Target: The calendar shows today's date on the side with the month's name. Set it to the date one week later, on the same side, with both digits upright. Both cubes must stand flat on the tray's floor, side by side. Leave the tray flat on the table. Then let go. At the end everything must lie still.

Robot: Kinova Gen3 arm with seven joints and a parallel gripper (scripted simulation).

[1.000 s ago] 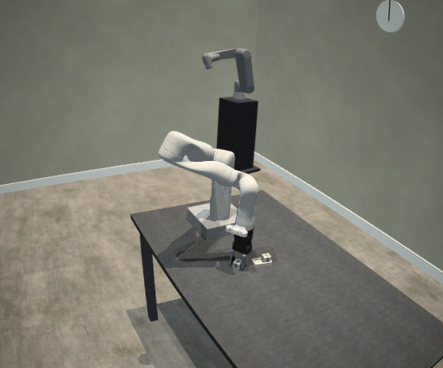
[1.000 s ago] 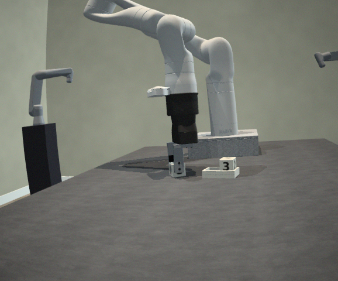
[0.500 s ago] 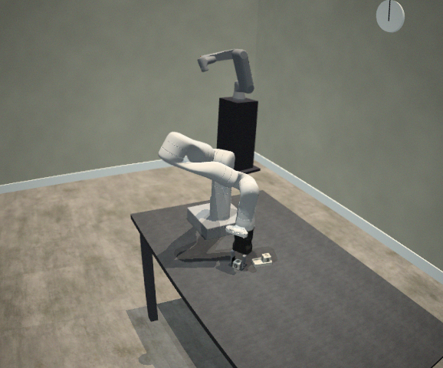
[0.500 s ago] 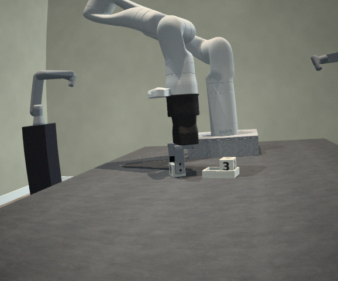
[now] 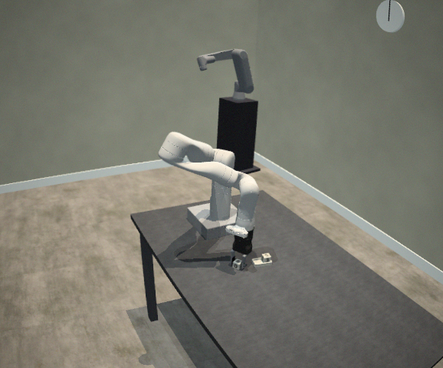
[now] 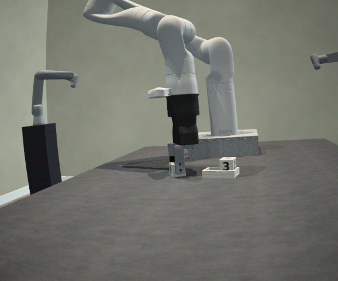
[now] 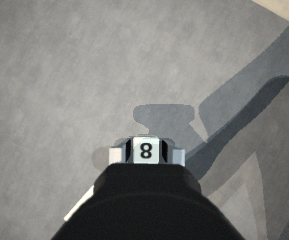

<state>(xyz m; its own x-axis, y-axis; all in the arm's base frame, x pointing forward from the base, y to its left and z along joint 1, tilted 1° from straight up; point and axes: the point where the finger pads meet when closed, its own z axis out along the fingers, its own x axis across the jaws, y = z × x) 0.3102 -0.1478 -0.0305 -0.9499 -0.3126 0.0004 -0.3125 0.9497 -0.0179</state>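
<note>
The white tray lies 10 cm to the left of my hand, 4 cm ahead of it and 2 cm below it.
</note>
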